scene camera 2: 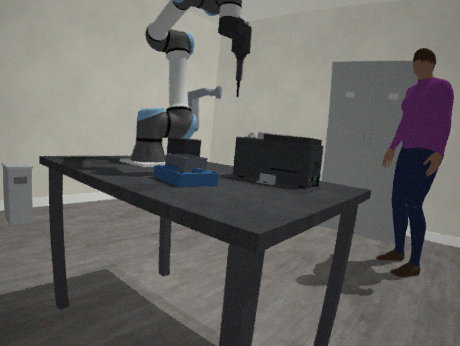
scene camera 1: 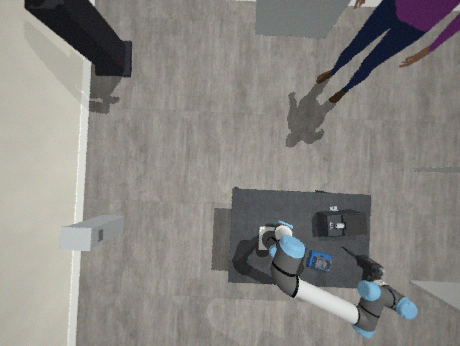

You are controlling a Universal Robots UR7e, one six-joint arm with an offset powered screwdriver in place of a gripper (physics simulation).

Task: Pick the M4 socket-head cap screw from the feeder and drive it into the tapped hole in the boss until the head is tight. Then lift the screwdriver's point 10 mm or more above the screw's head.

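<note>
The screwdriver hangs from the arm with its thin bit pointing down, high above the table. Whether a screw sits on its point is too small to tell. The black box-shaped feeder stands on the table, lower than the bit in scene camera 2. A blue fixture lies on the table and holds a grey block. The bit is well above both and apart from them. The boss, its tapped hole and the M4 screw cannot be made out.
The arm's base stands on a light plate on the dark table. A small white piece lies beside the feeder. A person stands on the floor away from the table, near a grey cabinet.
</note>
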